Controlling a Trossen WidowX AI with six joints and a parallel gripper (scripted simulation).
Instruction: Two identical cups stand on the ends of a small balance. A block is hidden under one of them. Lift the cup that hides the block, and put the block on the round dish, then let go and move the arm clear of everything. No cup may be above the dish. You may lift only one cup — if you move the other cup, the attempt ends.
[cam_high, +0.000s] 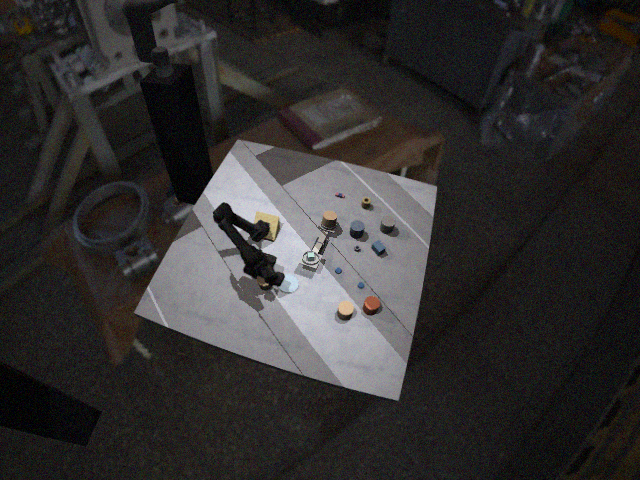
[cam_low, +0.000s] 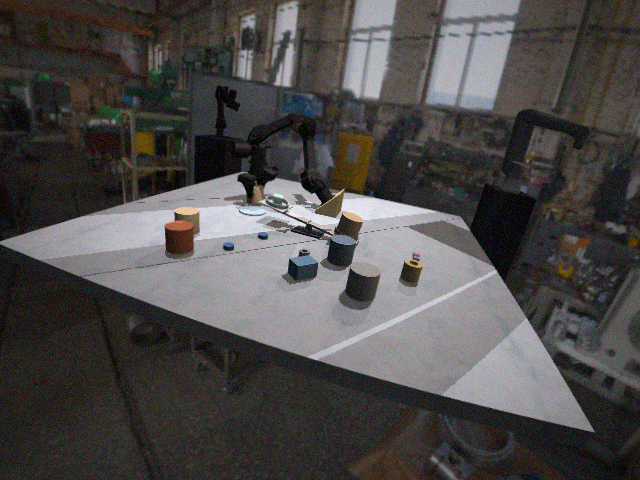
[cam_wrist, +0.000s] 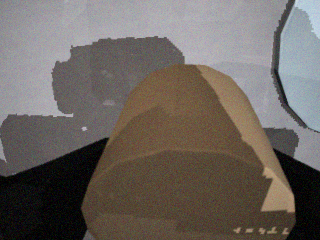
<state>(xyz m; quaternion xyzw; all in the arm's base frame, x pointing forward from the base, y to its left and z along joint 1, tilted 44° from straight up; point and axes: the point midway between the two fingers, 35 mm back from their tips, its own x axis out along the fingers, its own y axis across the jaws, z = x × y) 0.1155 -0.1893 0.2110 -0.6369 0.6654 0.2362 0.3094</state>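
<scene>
My gripper tip is now 170 mm short of the pale green block, 160 mm to the right of it and 60 mm below it. From my gripper tip the other things lie so: pale blue round dish (100 mm ahead, 40 mm to the left, 30 mm below); then balance beam (190 mm ahead, 290 mm to the left, 10 mm above); then balance (190 mm ahead, 290 mm to the left, 10 mm below).
</scene>
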